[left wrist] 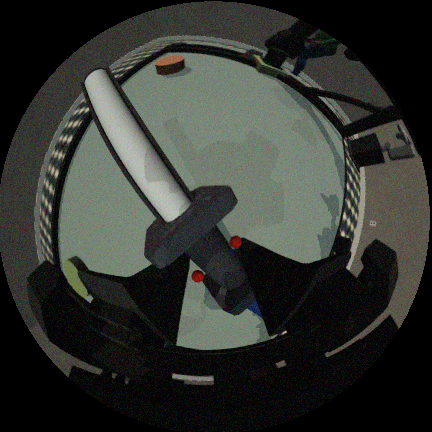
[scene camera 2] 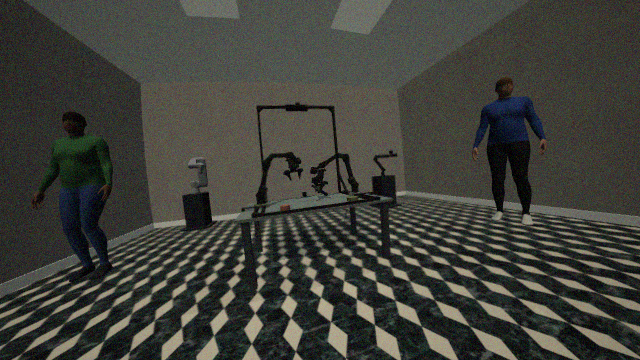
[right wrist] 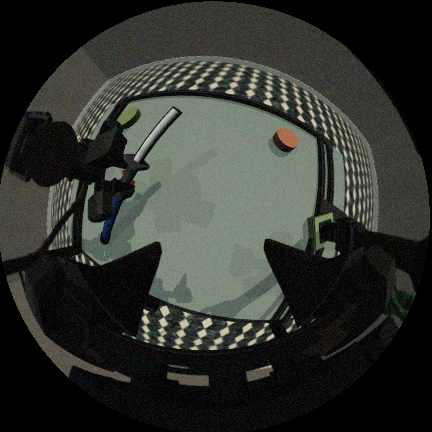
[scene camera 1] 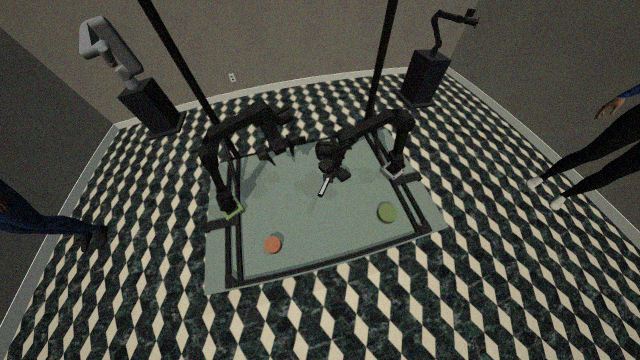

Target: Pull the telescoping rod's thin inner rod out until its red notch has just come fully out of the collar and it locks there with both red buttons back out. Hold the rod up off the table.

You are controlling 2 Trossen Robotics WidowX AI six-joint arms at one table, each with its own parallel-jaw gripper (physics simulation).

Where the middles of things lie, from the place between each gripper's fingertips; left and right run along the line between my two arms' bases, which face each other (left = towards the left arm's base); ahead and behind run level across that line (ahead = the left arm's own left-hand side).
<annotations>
The telescoping rod [left wrist: 194, 232] is 4 cm behind my left hand, 3 cm to the left of it and 1 cm below it. Round my left hand: inner rod [left wrist: 134, 149] 3 cm behind, 2 cm to the left.
My right gripper is now 20 mm short of the inner rod, 220 mm to the right of it and 130 mm above it. Also, from my right hand: telescoping rod (10 mm ahead, 230 mm to the left, 130 mm below).
</annotations>
